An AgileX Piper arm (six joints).
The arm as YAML. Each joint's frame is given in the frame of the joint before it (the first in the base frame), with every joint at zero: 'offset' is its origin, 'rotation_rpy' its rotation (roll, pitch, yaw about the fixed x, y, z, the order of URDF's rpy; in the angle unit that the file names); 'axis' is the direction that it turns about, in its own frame. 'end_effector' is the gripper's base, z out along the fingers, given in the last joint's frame.
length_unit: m
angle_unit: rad
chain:
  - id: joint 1
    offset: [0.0, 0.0, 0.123]
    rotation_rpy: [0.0, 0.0, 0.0]
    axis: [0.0, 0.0, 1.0]
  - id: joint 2
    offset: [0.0, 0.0, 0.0]
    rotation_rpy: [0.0, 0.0, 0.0]
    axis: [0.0, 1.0, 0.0]
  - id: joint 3
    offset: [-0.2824, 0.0, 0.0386]
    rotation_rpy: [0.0, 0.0, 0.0]
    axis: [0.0, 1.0, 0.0]
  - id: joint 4
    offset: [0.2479, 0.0, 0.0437]
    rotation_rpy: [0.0, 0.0, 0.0]
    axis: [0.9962, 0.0, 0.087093]
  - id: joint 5
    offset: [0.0, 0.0, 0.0]
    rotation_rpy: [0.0, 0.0, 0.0]
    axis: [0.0, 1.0, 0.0]
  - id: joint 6
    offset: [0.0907, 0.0, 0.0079]
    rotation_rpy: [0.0, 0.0, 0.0]
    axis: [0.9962, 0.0, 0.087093]
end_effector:
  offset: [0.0, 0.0, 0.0]
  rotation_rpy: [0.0, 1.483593, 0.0]
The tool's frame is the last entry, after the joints.
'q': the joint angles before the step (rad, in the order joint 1, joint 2, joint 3, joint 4, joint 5, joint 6). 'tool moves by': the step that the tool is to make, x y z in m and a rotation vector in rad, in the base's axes. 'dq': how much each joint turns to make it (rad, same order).
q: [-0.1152 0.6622 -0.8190 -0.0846 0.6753 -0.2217]
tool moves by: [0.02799 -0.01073 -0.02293 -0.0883 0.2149 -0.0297]
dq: [0.0001 0.1365 0.0000 -0.1158 0.0676 0.0001]
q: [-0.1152 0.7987 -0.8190 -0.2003 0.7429 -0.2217]
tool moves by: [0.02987 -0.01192 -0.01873 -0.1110 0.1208 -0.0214]
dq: [0.0001 0.1375 0.0000 -0.1518 -0.0244 0.0363]
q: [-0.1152 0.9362 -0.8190 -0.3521 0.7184 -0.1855]
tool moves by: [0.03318 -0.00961 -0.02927 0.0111 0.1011 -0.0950]
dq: [0.0017 0.1677 0.0000 -0.1236 -0.0218 0.1762]
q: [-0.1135 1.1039 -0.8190 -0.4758 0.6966 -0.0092]
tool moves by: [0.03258 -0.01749 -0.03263 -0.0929 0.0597 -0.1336]
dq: [0.0000 0.1860 0.0000 -0.3106 -0.0183 0.3271]
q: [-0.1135 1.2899 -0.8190 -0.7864 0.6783 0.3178]
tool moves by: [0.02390 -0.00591 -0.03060 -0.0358 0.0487 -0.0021]
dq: [-0.0019 0.1411 0.0000 -0.1484 -0.0494 0.1404]
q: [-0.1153 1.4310 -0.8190 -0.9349 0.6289 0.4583]
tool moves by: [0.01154 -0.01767 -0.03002 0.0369 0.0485 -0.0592]
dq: [-0.0634 0.1167 -0.0061 -0.0286 -0.0493 0.0618]
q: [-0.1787 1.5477 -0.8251 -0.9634 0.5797 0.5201]
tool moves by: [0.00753 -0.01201 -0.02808 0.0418 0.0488 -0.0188]
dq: [-0.0458 0.0993 -0.0039 -0.0078 -0.0557 0.0176]
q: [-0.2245 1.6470 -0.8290 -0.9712 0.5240 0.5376]
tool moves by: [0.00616 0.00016 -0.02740 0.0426 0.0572 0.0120]
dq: [-0.0039 0.0892 0.0000 0.0060 -0.0394 0.0038]
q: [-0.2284 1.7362 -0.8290 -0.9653 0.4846 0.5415]
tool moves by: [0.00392 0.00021 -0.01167 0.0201 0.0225 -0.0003]
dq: [0.0000 0.0432 -0.0089 0.0093 -0.0131 0.0007]
